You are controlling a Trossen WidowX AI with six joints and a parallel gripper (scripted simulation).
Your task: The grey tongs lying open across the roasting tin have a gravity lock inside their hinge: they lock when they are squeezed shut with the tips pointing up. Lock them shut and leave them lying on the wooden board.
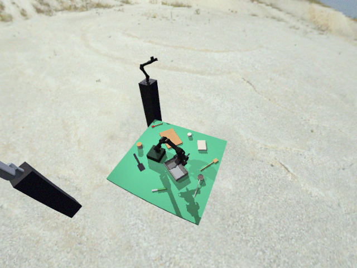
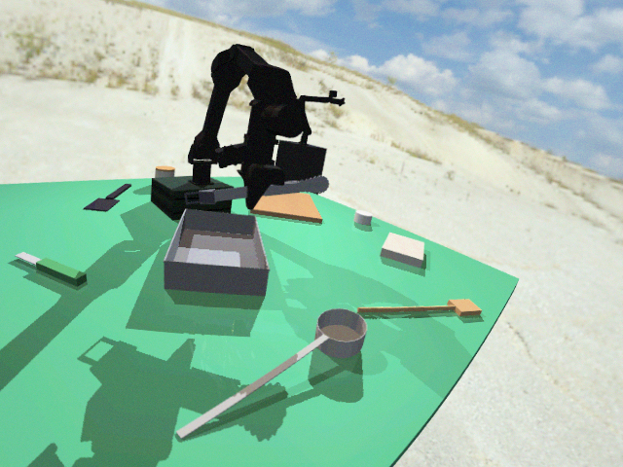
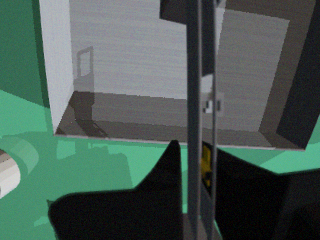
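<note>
Now: the wooden board 410 mm to the left of my gripper tip, 400 mm behind it and 120 mm below it. The rest, counted from my gripper tip: green-handled knife 390 mm to the right, 120 mm below, 90 mm behind; then yellow mark 30 mm above, 10 mm to the right, 10 mm behind; then grey roasting tin 100 mm below, 50 mm behind, 40 mm to the right.
</note>
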